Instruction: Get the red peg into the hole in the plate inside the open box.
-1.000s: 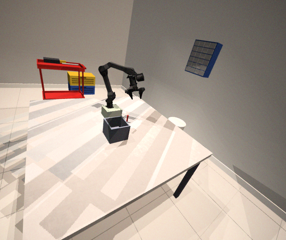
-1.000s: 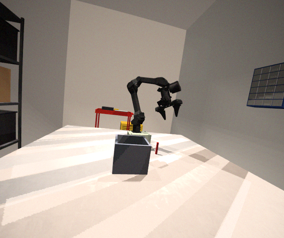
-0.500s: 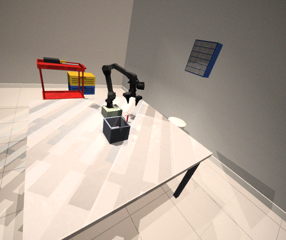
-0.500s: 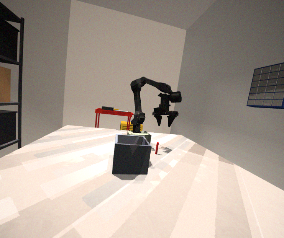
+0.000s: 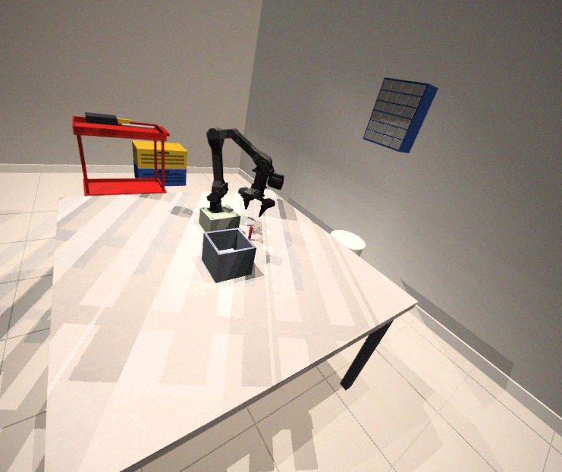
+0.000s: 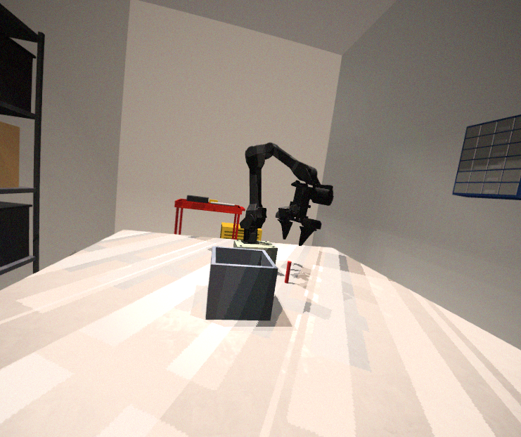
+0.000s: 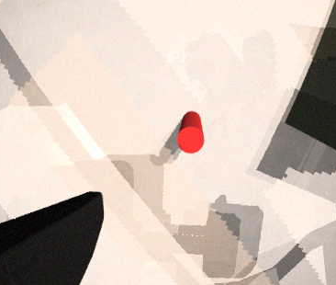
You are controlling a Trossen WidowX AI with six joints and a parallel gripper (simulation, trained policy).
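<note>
Now: gripper tip 2 cm short of the red peg, 1 cm to the left of it and 11 cm above it. From my gripper tip the other things lie so: plate (16 cm ahead, 22 cm to the right, 10 cm below).
</note>
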